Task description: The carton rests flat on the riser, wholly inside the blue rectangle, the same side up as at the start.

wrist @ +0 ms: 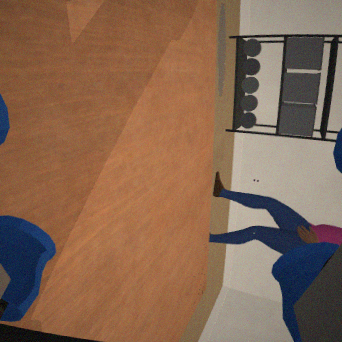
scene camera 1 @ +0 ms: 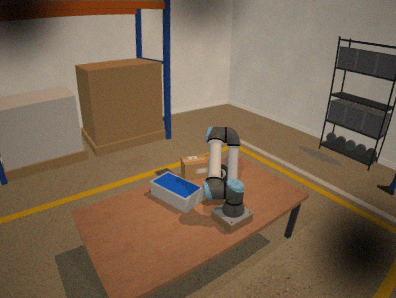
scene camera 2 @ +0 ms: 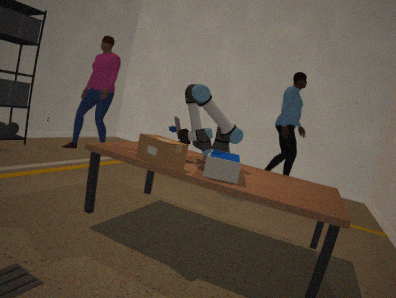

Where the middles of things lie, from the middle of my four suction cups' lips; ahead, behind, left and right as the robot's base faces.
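My suction cup is 29 cm short of the brown carton (scene camera 2: pixel 166 153), and it is also 5 cm above the carton and 5 cm to the right of it. Then there is the riser (scene camera 1: pixel 182 194), which is 15 cm ahead of my suction cup, 42 cm to the left of it and 7 cm below it.
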